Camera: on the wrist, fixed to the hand. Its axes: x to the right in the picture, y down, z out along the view.
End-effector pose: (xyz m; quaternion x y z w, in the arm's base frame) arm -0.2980 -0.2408 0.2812 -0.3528 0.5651 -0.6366 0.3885
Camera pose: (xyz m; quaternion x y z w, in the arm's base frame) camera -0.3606 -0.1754 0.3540 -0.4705 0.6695 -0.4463 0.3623
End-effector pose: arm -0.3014 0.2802 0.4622 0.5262 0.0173 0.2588 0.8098
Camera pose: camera -0.3171 0.3062 0.3500 0.3475 -0.1272 0.2315 0.8997
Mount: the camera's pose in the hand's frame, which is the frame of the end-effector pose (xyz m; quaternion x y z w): -0.0296 -0.0822 -0.0766 -0.2290 -0.0867 0.0276 0.9692
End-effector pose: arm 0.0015 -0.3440 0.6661 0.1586 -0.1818 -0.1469 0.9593
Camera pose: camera -0.0130 -0.3893 0.5601 -0.0837 -0.2301 -0.1713 0.9543
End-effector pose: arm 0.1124 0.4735 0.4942 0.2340 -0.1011 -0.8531 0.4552
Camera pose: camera 0.1042 0.5474 0.4050 0.0458 0.0514 -0.8577 0.5095
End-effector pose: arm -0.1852 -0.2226 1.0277 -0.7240 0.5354 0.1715 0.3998
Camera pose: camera -0.1349 -0.2533 1.1278 -0.7636 0.4649 0.3626 0.2634
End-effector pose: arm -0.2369 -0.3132 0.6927 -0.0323 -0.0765 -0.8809 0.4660
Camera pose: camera -0.2870 -0.2561 0.6048 -0.2165 0.0881 -0.8556 0.4619
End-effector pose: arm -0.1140 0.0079 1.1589 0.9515 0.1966 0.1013 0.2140
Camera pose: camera -0.1891 0.0920 1.1870 0.8873 0.1225 0.0666 0.4395
